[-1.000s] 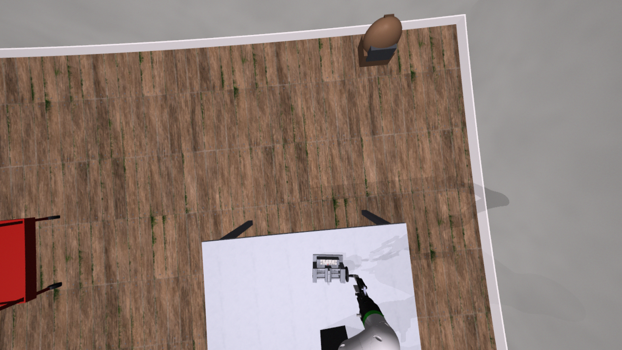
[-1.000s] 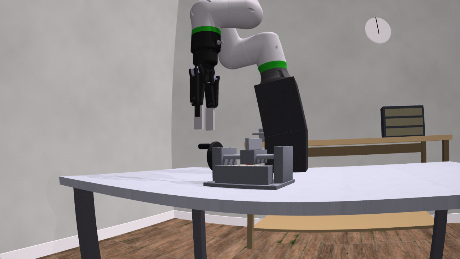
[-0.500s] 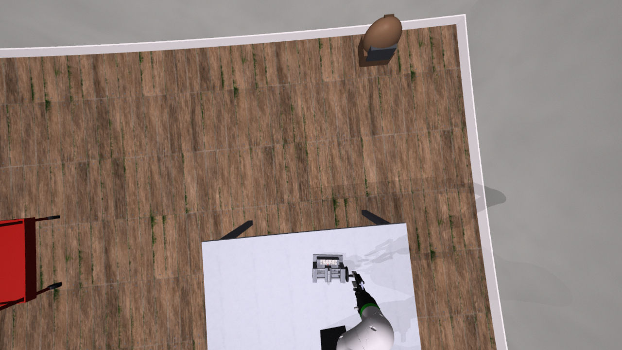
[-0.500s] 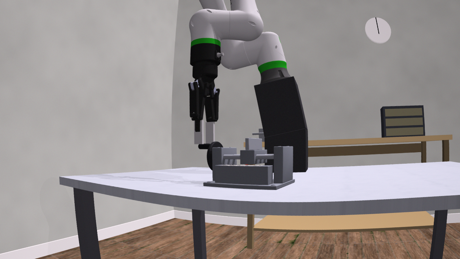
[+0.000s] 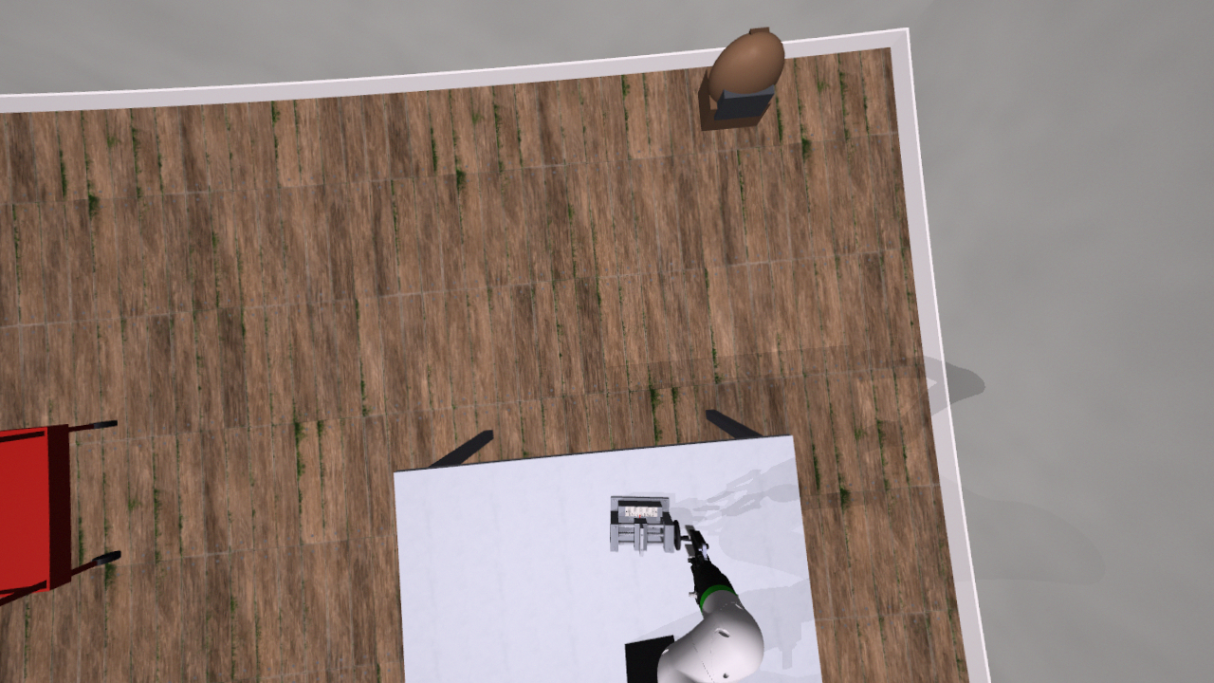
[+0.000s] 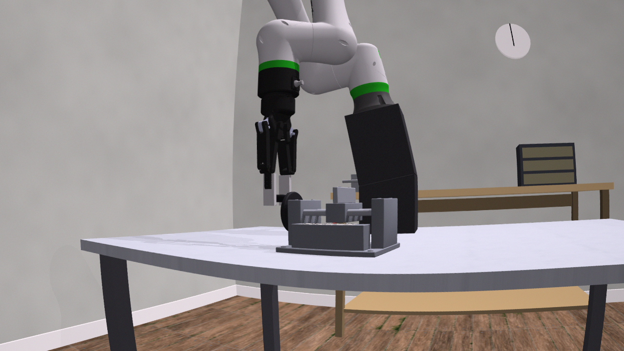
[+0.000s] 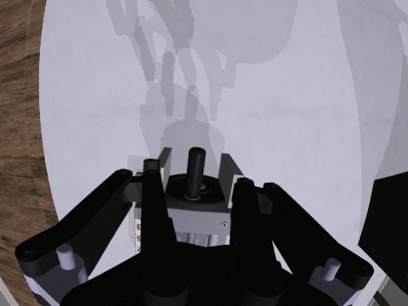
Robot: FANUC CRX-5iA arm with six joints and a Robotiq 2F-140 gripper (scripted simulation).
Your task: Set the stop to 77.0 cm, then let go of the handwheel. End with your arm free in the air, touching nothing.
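Right now the crank handle is 2 cm below my hand. Round my hand: handwheel 2 cm to the left, 2 cm below; then stop carriage 15 cm to the left, 3 cm below.
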